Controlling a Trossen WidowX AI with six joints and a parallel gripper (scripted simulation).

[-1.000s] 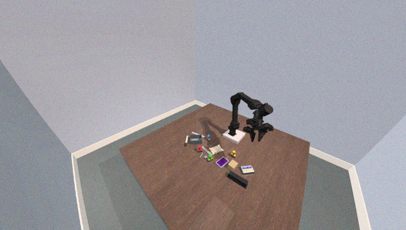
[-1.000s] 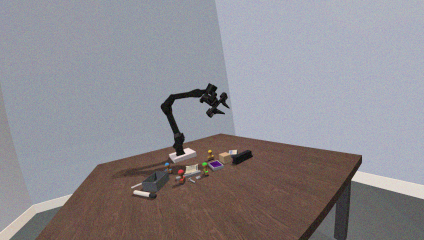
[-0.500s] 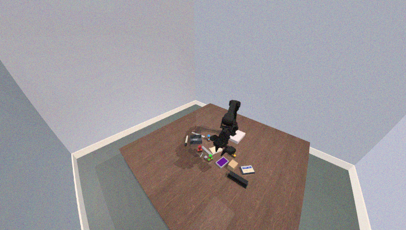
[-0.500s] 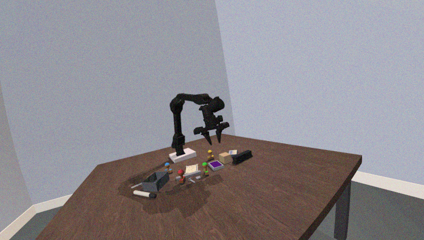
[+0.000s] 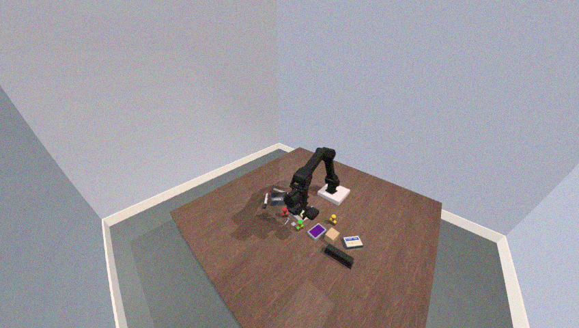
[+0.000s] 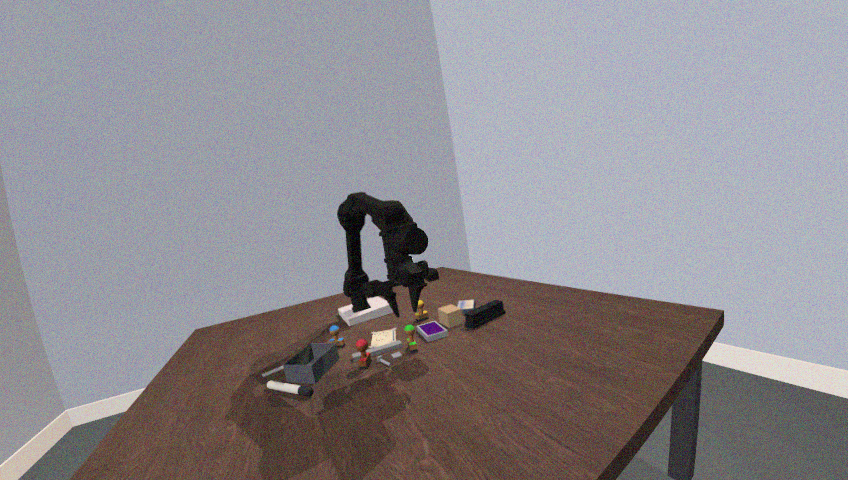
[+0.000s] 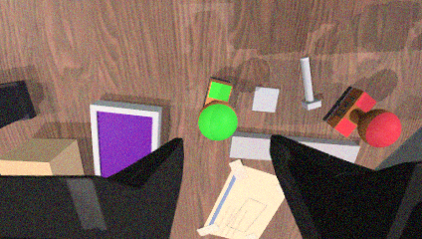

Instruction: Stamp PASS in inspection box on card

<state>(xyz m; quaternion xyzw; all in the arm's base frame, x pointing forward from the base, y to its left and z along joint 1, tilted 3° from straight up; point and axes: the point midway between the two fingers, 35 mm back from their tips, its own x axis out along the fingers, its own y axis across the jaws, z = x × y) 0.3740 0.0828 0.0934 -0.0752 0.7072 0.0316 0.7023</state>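
Now: gripper tip 8 cm above the green-knobbed stamp. Round my gripper tip: grey bar: 9 cm below, 8 cm to the right, 4 cm behind; grey square: 10 cm below, 4 cm to the right; bolt: 9 cm below, 8 cm to the right, 2 cm ahead.
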